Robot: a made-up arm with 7 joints.
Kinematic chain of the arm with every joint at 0, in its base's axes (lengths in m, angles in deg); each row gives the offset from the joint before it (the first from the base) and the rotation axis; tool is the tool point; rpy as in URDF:
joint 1: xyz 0 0 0 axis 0.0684 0.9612 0.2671
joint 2: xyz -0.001 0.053 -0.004 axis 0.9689 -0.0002 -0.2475
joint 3: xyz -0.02 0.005 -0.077 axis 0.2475 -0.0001 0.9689
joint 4: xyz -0.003 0 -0.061 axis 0.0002 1 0
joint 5: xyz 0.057 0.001 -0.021 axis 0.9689 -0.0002 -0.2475
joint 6: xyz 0.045 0 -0.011 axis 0.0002 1 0
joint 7: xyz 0.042 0 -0.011 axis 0.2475 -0.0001 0.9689
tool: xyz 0 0 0 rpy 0 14.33 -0.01
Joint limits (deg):
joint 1: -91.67..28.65
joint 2: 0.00..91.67
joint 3: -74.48..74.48
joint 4: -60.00..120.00
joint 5: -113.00..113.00
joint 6: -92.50..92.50
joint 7: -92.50..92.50
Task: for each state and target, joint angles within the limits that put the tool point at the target. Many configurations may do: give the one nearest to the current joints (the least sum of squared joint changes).
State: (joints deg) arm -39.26 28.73 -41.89 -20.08 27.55 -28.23 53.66
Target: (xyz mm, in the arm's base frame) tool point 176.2 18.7 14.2
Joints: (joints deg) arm -56.15 38.71 -19.62 -20.08 24.95 -25.26 53.66
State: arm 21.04 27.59 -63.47 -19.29 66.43 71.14 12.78
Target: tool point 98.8 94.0 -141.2
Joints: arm -2.57 43.49 -39.88 -22.91 70.16 73.72 12.78
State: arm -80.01 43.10 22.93 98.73 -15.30 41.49 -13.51
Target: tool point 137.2 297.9 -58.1
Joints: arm -62.49 72.73 19.24 93.93 -12.16 32.39 -13.51
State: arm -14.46 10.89 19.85 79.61 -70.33 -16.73 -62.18
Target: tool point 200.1 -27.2 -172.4
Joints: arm -38.80 0.00 -26.19 37.42 -67.84 -8.02 -62.18
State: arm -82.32 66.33 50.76 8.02 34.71 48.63 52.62
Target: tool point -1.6 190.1 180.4
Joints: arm -88.35 91.67 37.15 -3.48 33.71 37.02 52.62
